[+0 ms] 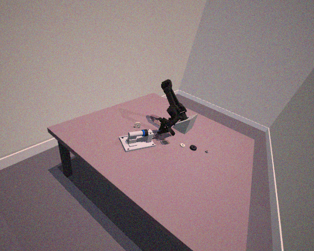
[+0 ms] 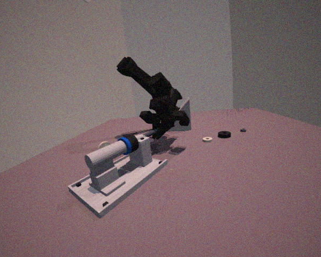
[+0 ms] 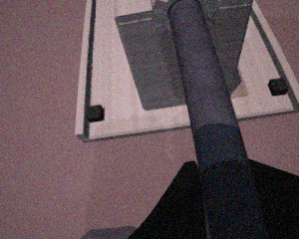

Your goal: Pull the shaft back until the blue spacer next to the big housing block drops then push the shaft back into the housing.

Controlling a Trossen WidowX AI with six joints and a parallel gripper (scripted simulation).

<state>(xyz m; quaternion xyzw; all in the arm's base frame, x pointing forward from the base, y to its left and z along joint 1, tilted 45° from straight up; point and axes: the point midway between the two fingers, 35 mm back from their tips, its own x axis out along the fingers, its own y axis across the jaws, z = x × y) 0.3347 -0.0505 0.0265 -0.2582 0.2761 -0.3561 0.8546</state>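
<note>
My gripper tip is 5 cm short of the dark shaft, 3 cm to the left of it and 2 cm below it. From my gripper tip the other things lie so: grey ring: 18 cm behind, 37 cm to the left, 5 cm below; black spacer: 9 cm ahead, 5 cm to the right, 2 cm above; blue spacer: 12 cm ahead, 6 cm to the right, 2 cm above.
</note>
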